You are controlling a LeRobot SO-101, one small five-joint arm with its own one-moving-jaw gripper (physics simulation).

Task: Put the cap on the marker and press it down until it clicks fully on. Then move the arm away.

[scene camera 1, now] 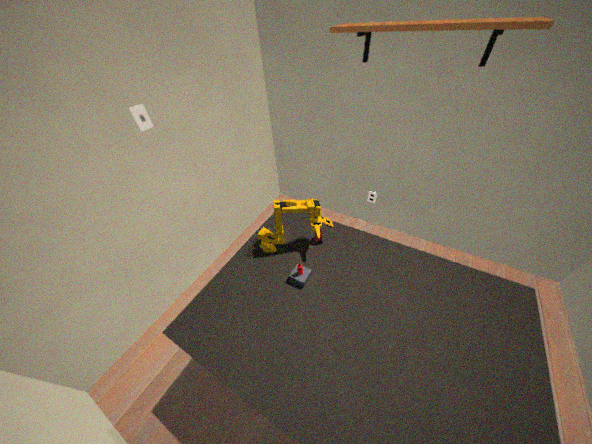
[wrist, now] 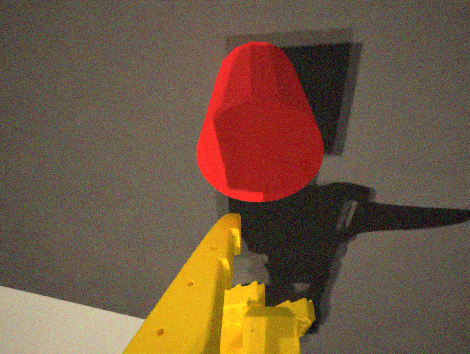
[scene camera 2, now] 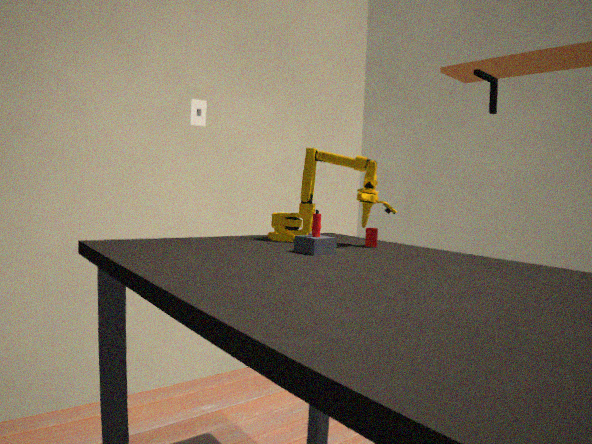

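The red cap stands upright on the table, apart from the marker. The red marker stands upright in a grey block, with its dark tip bare at the top. My gripper is fully open and empty. In scene camera 2 its fixed jaw points down, with the tip just above and left of the cap, and the moving jaw is swung out to the right. In the wrist view the fixed jaw ends short of the cap; the moving jaw is out of the picture.
The arm's yellow base stands on the dark table, near the room's corner. The marker's block is nearer scene camera 2 than the base. A wooden shelf hangs high on the wall.
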